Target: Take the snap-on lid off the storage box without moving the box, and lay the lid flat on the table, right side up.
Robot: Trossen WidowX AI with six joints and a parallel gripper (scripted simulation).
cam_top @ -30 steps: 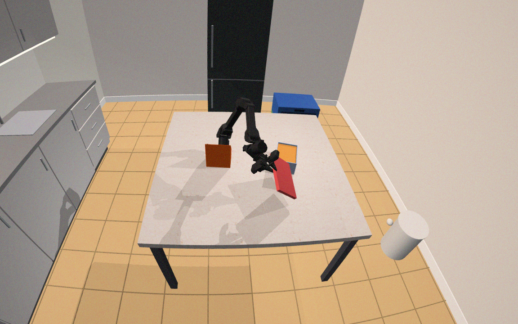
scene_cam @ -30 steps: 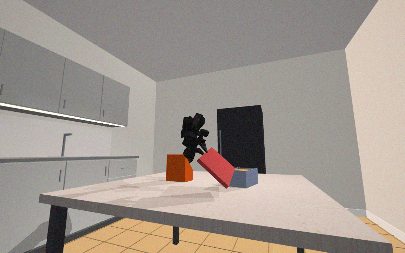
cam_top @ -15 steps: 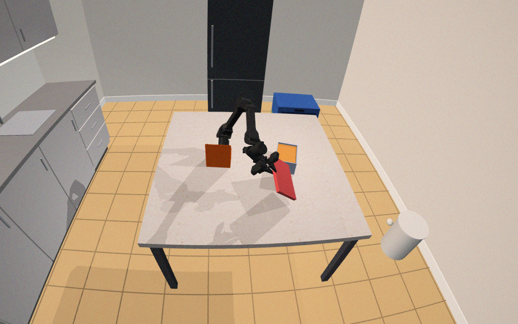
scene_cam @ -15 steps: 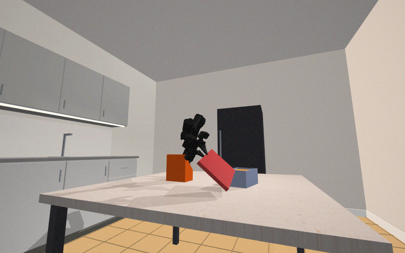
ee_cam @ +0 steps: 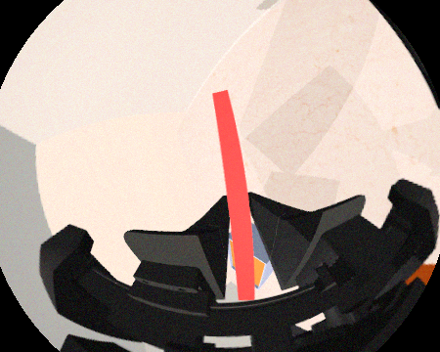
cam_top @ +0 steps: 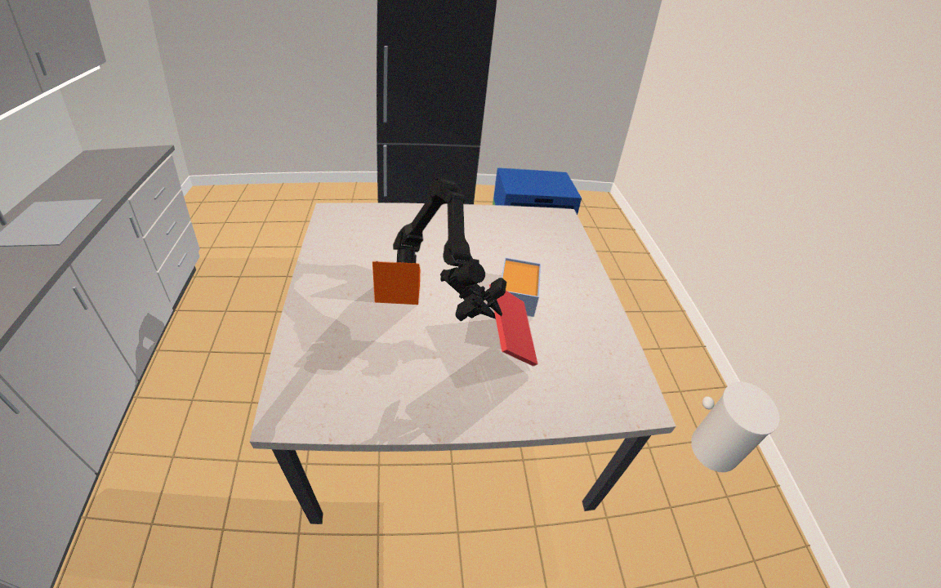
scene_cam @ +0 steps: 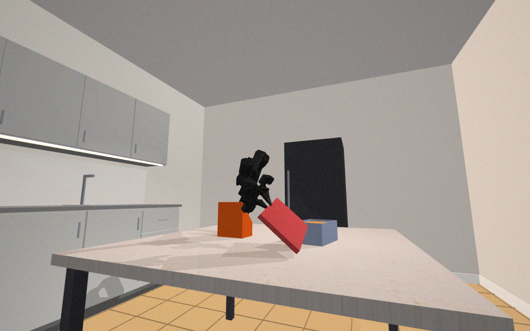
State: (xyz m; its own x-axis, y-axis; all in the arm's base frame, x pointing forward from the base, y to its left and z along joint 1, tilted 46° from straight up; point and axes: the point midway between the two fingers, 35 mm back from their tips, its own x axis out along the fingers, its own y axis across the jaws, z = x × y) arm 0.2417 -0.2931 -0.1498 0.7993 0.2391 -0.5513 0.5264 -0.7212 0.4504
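The red lid lies 6 cm ahead of my gripper tip, 5 cm below it and 2 cm to the left of it. The rest, counted from my gripper tip: grey-blue storage box 28 cm to the left, 15 cm ahead, 12 cm below.
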